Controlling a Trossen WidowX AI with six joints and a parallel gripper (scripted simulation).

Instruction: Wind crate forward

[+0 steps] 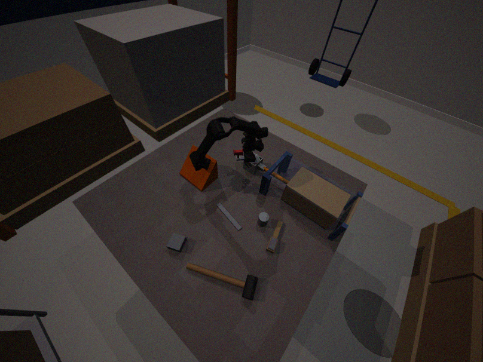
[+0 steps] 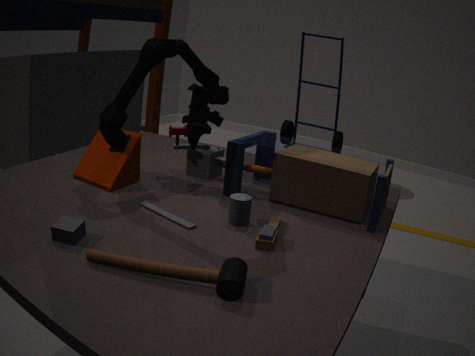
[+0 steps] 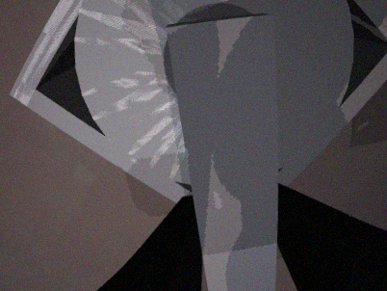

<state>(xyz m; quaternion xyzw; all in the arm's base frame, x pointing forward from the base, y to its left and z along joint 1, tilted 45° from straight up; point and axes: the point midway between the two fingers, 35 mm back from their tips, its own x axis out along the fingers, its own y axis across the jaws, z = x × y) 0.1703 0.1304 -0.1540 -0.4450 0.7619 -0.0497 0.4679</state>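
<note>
Now: the red knob 40 mm behind my gripper tip, 30 mm to the right of it and 50 mm above it. Also, from my gripper tip: flat grey bar: 110 mm ahead, 360 mm to the right, 90 mm below; then grey winch: 20 mm ahead, 20 mm to the left, 60 mm below; then small wooden tool: 390 mm ahead, 320 mm to the right, 70 mm below.
</note>
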